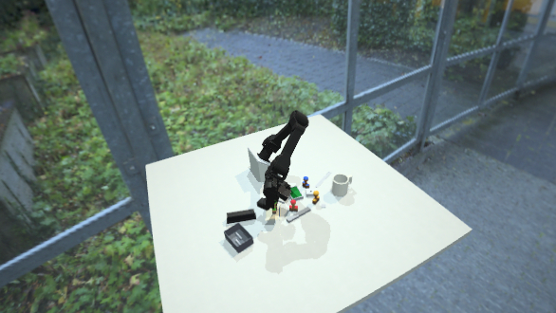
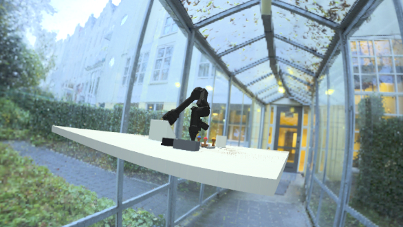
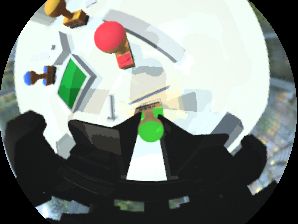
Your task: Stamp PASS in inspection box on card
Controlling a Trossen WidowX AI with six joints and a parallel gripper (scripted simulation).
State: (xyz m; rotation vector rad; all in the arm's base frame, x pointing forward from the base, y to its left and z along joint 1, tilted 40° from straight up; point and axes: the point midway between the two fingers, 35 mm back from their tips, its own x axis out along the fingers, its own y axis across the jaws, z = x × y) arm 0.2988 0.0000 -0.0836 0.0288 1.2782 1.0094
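My gripper tip is right at the green-knobbed stamp. Round my gripper tip: red-knobbed stamp 8 cm to the left, 4 cm ahead; then grey bar 9 cm to the left, 8 cm ahead, 2 cm below; then pale yellow card 3 cm below, 1 cm to the right, 1 cm ahead.
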